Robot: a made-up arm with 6 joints. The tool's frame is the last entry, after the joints. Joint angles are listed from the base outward. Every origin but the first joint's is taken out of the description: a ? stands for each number. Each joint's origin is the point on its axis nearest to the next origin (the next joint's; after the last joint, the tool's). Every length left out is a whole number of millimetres.
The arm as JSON. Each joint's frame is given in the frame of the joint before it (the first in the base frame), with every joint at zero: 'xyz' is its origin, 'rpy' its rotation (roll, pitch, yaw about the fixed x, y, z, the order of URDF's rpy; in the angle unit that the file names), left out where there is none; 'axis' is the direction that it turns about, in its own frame. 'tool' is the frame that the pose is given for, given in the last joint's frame.
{
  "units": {
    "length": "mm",
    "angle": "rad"
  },
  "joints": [
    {
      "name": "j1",
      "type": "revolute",
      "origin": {
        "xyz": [
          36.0,
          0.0,
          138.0
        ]
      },
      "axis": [
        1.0,
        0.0,
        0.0
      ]
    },
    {
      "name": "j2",
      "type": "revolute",
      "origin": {
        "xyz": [
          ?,
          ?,
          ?
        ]
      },
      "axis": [
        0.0,
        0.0,
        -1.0
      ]
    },
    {
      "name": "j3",
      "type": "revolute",
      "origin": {
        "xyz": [
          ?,
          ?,
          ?
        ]
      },
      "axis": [
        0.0,
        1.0,
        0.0
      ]
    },
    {
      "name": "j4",
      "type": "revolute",
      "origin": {
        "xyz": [
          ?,
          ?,
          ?
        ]
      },
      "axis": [
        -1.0,
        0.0,
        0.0
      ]
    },
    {
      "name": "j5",
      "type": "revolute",
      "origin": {
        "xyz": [
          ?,
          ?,
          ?
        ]
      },
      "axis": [
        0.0,
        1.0,
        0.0
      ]
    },
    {
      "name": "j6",
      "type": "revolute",
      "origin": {
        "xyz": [
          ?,
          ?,
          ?
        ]
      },
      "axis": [
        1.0,
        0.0,
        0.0
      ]
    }
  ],
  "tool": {
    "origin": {
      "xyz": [
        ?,
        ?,
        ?
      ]
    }
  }
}
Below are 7 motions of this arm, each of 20 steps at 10 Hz.
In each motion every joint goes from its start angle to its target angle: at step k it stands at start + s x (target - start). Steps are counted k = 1, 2, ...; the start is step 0. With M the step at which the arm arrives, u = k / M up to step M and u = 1 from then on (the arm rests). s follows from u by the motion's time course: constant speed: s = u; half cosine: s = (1 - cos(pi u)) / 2; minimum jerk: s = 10 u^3 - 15 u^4 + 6 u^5.
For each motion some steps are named. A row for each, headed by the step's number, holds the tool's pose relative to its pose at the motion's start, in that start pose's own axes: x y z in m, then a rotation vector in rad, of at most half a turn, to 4 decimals.
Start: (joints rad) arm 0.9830 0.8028 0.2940 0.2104 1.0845 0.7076
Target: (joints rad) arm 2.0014 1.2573 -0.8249 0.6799 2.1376 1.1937
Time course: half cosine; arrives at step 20
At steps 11, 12, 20:
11: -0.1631 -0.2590 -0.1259 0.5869 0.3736 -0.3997
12: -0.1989 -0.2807 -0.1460 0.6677 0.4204 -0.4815
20: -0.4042 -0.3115 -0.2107 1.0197 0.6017 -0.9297

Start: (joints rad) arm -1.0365 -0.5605 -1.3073 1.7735 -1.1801 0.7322
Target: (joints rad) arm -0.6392 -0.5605 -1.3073 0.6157 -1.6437 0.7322
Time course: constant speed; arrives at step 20
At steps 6, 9, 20:
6: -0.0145 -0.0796 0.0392 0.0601 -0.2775 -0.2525
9: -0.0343 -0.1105 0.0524 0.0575 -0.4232 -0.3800
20: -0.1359 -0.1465 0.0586 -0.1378 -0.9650 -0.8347

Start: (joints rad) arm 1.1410 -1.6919 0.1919 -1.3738 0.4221 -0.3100
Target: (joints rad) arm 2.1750 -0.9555 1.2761 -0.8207 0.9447 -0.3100
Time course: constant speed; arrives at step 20
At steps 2, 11, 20:
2: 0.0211 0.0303 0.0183 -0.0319 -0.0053 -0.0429
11: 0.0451 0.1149 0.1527 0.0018 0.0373 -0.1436
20: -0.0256 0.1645 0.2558 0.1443 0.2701 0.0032

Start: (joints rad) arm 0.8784 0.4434 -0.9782 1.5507 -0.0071 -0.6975
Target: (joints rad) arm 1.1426 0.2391 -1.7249 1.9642 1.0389 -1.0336
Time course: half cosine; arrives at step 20
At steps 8, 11, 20:
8: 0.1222 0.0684 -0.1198 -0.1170 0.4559 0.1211
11: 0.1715 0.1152 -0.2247 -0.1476 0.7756 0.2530
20: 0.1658 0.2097 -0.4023 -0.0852 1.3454 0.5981

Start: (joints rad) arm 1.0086 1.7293 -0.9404 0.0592 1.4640 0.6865
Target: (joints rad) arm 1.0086 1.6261 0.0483 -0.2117 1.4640 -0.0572
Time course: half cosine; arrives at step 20
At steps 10, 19, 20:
10: 0.0943 0.1895 0.0088 -0.3813 0.5186 -0.0900
19: 0.1933 0.3398 -0.0740 -0.6618 1.0538 -0.0298
20: 0.1943 0.3414 -0.0754 -0.6645 1.0604 -0.0282

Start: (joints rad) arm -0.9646 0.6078 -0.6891 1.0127 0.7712 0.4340
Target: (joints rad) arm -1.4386 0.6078 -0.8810 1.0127 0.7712 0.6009
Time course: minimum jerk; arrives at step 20
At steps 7, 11, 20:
7: -0.0336 -0.0079 -0.0427 0.0317 -0.1376 -0.0350
11: -0.0759 -0.0204 -0.1180 0.0801 -0.3511 -0.0702
20: -0.1065 -0.0369 -0.2163 0.1332 -0.5981 -0.0831

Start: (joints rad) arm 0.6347 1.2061 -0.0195 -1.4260 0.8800 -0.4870
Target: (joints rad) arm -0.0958 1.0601 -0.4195 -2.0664 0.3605 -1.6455
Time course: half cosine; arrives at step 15
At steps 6, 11, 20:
6: -0.2201 0.1592 -0.1504 -0.5714 -0.3297 0.1924
11: -0.4920 0.1056 -0.5082 -1.2223 -0.8183 0.3916
20: -0.5488 0.0208 -0.6167 -1.3945 -0.9825 0.4425

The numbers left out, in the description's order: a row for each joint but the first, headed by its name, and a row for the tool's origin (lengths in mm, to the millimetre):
j2: 0.0 216.0 -190.0
j3: 33.0 119.0 0.0
j4: -69.0 0.0 250.0
j5: 0.0 230.0 60.0
j6: 167.0 0.0 -120.0
tool: 0.0 -40.0 388.0

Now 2 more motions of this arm.
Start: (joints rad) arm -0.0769 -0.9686 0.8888 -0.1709 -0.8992 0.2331
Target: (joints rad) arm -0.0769 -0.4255 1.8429 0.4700 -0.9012 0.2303
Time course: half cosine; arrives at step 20
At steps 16, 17, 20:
16: 0.2847 -0.2309 -0.3900 -0.0547 0.8268 -0.1673
17: 0.2863 -0.2439 -0.4066 -0.0364 0.8622 -0.1667
20: 0.2870 -0.2606 -0.4282 -0.0094 0.9081 -0.1646

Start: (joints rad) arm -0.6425 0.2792 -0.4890 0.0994 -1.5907 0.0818
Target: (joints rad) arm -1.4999 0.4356 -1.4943 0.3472 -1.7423 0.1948
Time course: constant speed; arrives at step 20
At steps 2, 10, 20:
2: -0.0932 0.0201 0.0663 0.0288 -0.1328 0.1150
10: -0.5191 -0.0500 0.2388 0.1988 -0.6783 0.5503
20: -0.9606 -0.4274 0.1798 0.5147 -1.4002 0.9909

